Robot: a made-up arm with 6 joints.
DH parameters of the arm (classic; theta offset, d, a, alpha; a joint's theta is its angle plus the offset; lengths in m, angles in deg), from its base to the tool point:
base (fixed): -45.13 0 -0.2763 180
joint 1: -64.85 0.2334 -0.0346 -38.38
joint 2: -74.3 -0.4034 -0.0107 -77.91
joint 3: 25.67 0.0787 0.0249 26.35
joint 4: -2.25 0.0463 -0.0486 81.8
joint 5: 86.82 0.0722 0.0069 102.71
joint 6: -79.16 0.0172 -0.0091 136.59
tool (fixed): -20.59 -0.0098 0 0
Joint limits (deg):
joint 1: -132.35..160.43
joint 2: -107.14..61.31
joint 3: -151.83..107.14
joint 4: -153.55..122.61
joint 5: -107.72..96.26
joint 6: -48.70..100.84
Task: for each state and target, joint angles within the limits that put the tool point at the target. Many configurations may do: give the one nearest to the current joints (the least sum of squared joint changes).
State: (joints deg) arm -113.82 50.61 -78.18 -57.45 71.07 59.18
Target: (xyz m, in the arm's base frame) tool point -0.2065 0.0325 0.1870
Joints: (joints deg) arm -122.83 61.31 -111.73 -27.17 69.36 55.29
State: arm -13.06 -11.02 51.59 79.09 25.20 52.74
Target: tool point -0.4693 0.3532 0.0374
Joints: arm -59.21 -0.44 31.87 60.93 23.69 55.33
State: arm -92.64 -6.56 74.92 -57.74 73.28 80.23
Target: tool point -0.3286 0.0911 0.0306
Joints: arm -132.35 13.84 25.53 -35.19 54.36 78.11
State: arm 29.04 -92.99 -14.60 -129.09 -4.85 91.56
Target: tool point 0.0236 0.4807 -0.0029
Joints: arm 49.62 -86.83 -12.83 -126.63 -3.98 90.82
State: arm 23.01 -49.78 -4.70 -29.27 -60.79 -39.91
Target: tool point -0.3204 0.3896 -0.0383
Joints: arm -16.14 -64.57 -20.67 2.99 -31.41 -28.53
